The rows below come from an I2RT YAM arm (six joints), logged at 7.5 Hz.
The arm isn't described. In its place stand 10 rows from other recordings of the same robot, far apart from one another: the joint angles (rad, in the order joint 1, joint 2, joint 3, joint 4, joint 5, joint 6), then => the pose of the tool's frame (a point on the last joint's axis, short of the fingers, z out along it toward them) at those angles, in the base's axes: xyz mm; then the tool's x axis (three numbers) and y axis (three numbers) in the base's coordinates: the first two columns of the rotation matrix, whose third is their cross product.
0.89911, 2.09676, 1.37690, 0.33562, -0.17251, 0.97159 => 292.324 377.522 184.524 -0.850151 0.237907 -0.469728 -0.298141 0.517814 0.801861
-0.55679, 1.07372, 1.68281, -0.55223, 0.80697, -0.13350 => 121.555 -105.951 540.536 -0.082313 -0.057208 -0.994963 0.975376 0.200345 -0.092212
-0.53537, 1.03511, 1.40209, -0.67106, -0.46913, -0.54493 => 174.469 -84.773 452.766 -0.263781 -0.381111 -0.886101 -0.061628 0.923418 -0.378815
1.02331, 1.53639, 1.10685, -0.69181, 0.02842, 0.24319 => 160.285 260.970 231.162 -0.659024 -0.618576 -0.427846 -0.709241 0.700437 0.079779
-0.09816, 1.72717, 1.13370, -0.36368, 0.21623, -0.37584 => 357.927 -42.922 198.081 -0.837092 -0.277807 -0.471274 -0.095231 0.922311 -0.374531
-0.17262, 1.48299, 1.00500, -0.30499, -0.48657, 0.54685 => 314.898 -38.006 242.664 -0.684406 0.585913 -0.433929 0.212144 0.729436 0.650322
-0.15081, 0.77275, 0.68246, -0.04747, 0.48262, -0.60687 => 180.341 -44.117 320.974 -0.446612 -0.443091 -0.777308 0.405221 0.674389 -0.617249
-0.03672, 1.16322, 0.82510, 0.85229, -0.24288, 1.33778 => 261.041 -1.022 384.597 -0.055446 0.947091 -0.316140 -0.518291 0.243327 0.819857
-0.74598, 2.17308, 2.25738, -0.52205, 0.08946, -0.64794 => 370.764 -346.959 365.065 -0.692078 -0.178949 -0.699290 0.398461 0.713087 -0.576832
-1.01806, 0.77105, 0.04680, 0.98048, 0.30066, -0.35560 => 74.189 -140.347 207.461 -0.210649 -0.291902 -0.932963 0.949378 0.166430 -0.266427
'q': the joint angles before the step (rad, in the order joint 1, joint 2, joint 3, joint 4, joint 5, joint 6). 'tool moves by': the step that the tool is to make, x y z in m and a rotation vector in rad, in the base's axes. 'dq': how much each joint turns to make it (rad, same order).
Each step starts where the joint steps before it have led.
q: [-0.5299 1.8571 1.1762 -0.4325 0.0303 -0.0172]
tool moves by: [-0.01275 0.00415 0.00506 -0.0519 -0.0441 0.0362]
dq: [-0.0081 -0.0705 -0.0835 0.0789 -0.0013 -0.0496]
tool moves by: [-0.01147 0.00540 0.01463 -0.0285 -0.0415 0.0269]
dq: [-0.0050 -0.0812 -0.0462 0.0159 -0.0140 -0.0289]
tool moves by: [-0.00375 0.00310 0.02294 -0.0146 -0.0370 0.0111]
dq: [0.0009 -0.0605 0.0200 -0.0413 -0.0112 -0.0047]
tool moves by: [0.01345 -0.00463 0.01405 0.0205 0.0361 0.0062]
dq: [0.0086 0.0463 0.1201 -0.1153 0.0021 0.0015]
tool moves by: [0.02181 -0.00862 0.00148 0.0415 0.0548 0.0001]
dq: [0.0095 0.1043 0.1453 -0.1093 -0.0022 0.0123]
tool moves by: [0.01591 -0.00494 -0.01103 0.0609 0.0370 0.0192]
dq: [0.0060 0.0894 0.0826 -0.0556 -0.0366 0.0039]
